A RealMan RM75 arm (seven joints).
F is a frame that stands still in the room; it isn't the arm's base.
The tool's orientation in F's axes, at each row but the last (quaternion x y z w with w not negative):
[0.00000 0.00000 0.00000 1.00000]
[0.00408 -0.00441 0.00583 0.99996]
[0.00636 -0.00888 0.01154 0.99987]
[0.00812 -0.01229 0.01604 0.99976]
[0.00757 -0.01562 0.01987 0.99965]
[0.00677 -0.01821 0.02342 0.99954]
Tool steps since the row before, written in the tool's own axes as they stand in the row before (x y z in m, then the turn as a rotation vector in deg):
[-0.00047 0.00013 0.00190 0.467 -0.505 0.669]
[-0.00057 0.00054 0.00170 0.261 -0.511 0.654]
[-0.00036 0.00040 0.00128 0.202 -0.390 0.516]
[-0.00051 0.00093 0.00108 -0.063 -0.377 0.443]
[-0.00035 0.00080 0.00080 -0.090 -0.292 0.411]
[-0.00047 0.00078 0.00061 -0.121 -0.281 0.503]
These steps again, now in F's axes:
[-0.00047 0.00013 0.00190 0.467 -0.505 0.669]
[-0.00059 0.00052 0.00170 0.261 -0.513 0.652]
[-0.00039 0.00038 0.00128 0.202 -0.392 0.515]
[-0.00057 0.00090 0.00108 -0.062 -0.386 0.435]
[-0.00041 0.00077 0.00080 -0.091 -0.302 0.404]
[-0.00053 0.00075 0.00060 -0.126 -0.294 0.495]

